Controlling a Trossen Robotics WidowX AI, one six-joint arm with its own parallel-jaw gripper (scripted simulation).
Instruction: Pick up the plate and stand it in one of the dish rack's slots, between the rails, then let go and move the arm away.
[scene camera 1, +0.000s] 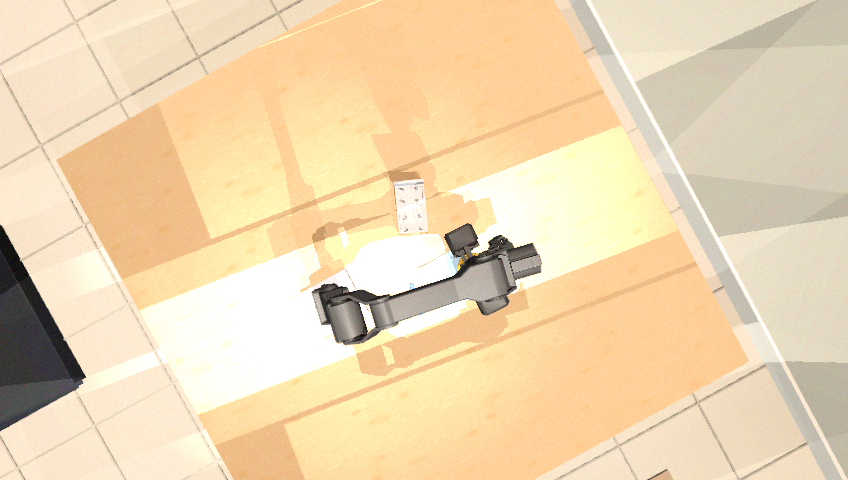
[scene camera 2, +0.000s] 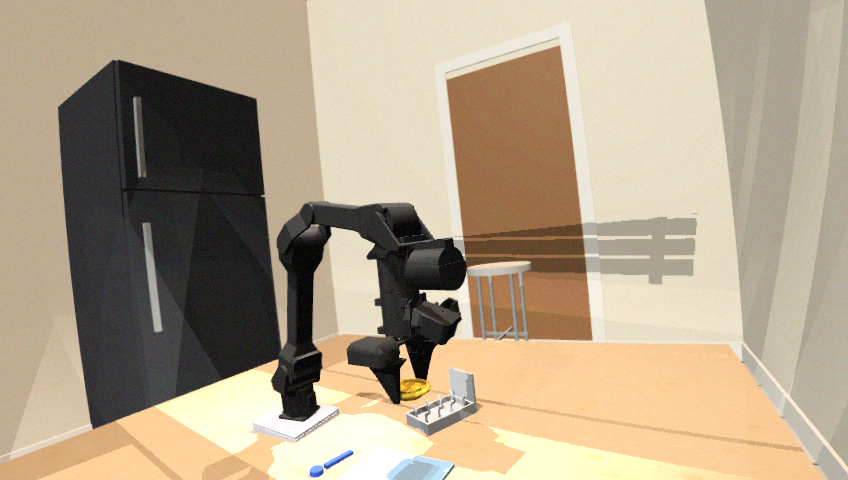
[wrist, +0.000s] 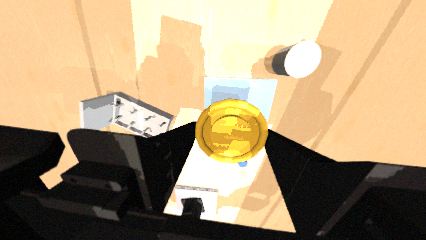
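A light blue mat (scene camera 1: 445, 266) is part of the scene, and the wrist view has the mat (wrist: 259, 92) too. A dish rack (scene camera 2: 433, 417) can be seen as well, both in scene camera 1, as the rack (scene camera 1: 410, 197), and in the wrist view, as the rack (wrist: 119, 108). A plate (wrist: 231, 131) is held by the gripper (wrist: 230, 129), and the scene cameras show the gripper (scene camera 1: 471, 266), (scene camera 2: 409, 394) too.
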